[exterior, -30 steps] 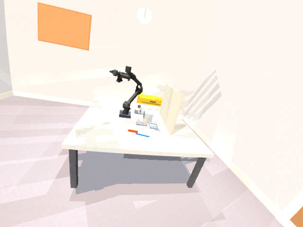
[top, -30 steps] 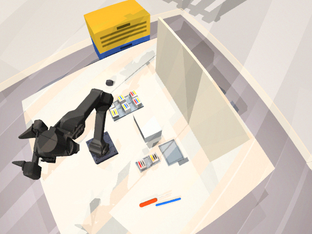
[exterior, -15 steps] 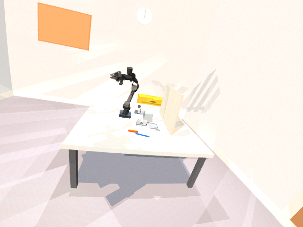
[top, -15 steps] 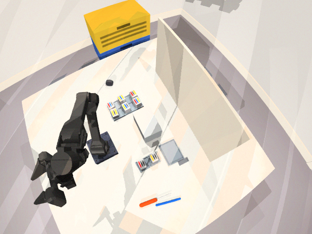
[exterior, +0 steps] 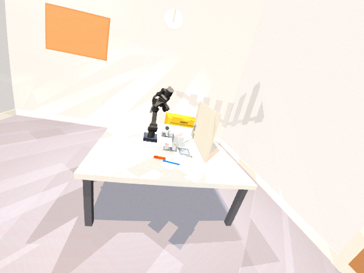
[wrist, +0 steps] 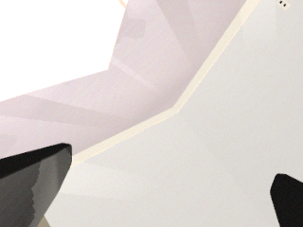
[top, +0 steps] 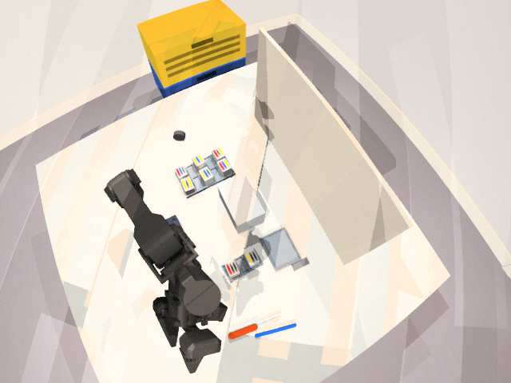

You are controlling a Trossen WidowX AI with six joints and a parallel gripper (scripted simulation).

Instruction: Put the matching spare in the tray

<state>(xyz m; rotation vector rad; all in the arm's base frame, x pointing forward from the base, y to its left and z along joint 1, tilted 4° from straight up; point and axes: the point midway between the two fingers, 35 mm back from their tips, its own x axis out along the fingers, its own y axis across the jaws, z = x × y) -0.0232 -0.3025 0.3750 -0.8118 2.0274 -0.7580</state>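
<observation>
Right now my gripper tip is 350 mm above the white spare block, 250 mm short of it and 180 mm to the right of it. From my gripper tip the other things lie so: grey tray 380 mm below, 360 mm ahead, 170 mm to the left; then blue pen 380 mm below, 210 mm ahead, 70 mm to the right; then grey frame 380 mm below, 220 mm ahead, 180 mm to the left.
</observation>
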